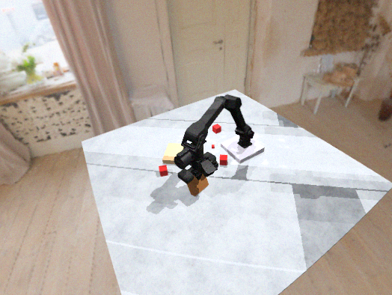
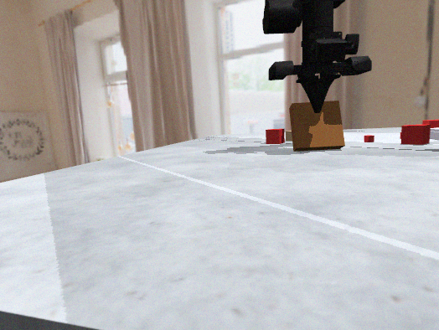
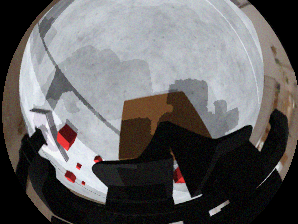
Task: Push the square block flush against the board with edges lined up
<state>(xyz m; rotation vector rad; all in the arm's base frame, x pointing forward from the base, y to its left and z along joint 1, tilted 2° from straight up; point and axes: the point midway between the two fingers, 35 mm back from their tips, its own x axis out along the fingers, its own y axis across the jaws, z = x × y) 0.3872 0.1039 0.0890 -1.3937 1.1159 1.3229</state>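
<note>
The square block lies 3 cm below my gripper tip and 2 cm to the right of it. The rest, counted from my gripper tip: pale wooden board (29 cm to the right, 6 cm below, 2 cm behind).
</note>
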